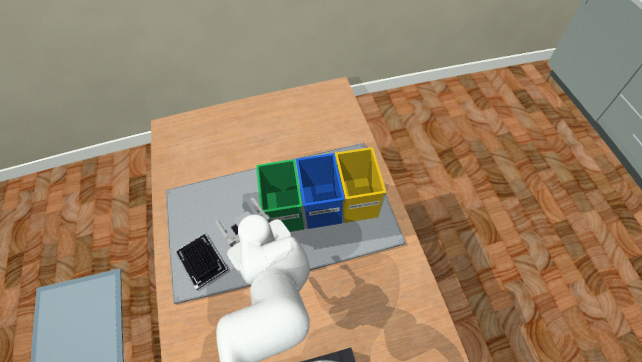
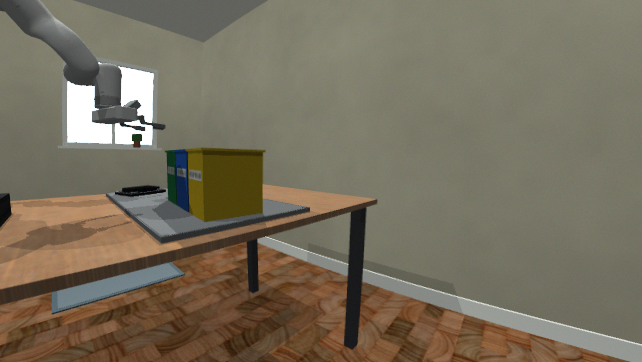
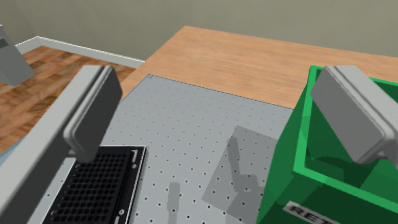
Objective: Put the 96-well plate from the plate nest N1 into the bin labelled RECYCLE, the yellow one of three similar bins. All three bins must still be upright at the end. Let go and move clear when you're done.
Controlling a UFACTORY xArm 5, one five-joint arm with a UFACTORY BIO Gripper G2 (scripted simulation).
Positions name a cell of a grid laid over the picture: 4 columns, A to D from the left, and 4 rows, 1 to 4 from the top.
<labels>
A yellow recycle bin shows in image 1 (C2) and in image 2 (B3); in image 3 it is out of frame. A blue bin shows in image 1 (C3) and in image 2 (B2); in image 3 it is out of frame.
</labels>
